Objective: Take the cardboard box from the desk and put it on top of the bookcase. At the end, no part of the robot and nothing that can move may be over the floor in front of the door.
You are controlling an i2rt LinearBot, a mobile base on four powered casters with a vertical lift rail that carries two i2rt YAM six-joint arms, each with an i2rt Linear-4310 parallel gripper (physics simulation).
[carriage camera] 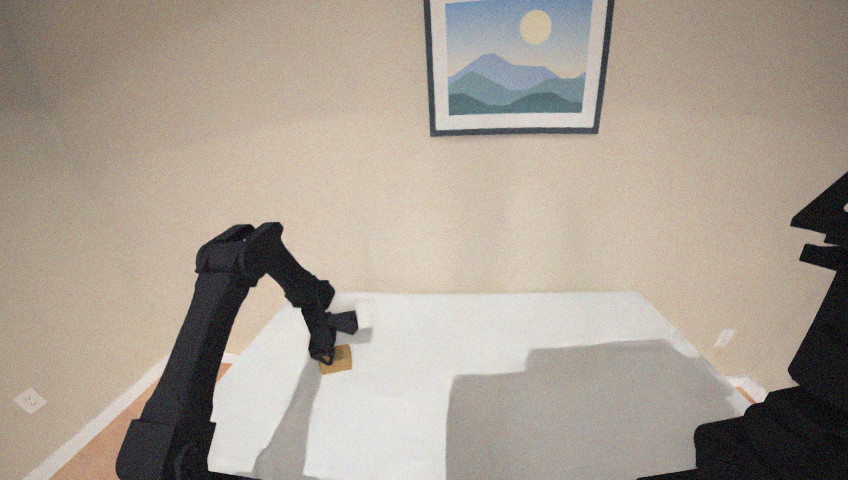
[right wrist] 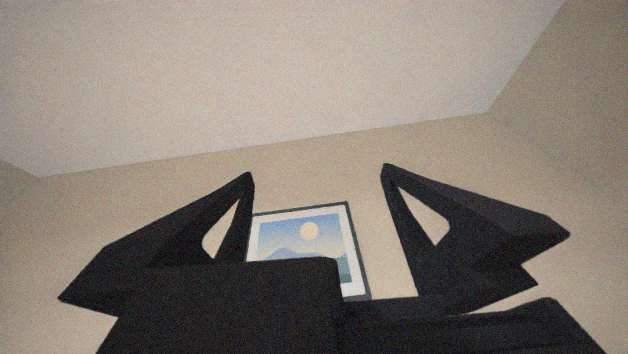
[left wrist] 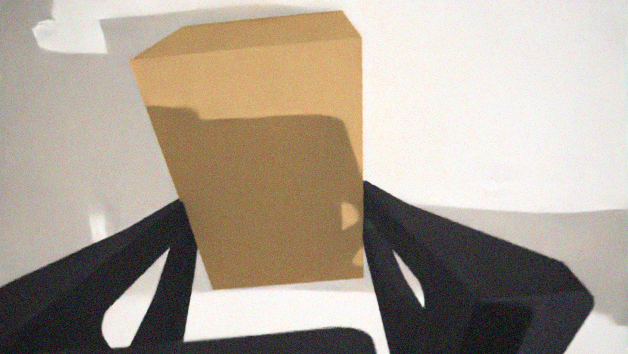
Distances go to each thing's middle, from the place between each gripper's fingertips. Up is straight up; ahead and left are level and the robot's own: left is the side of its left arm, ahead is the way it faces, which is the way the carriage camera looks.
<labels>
My right hand is 74 cm short of the framed mountain picture (carriage camera: pixel 487 74), 19 cm below it and 7 cm to the right of it. Also, from my right hand: cardboard box (left wrist: pixel 260 121) (66 cm to the left, 63 cm below, 39 cm ahead).
I see the cardboard box 1 cm to the right of my left hand and 1 cm below it. Also, from my left hand: framed mountain picture (81 cm above, 60 cm to the right, 36 cm ahead).
</labels>
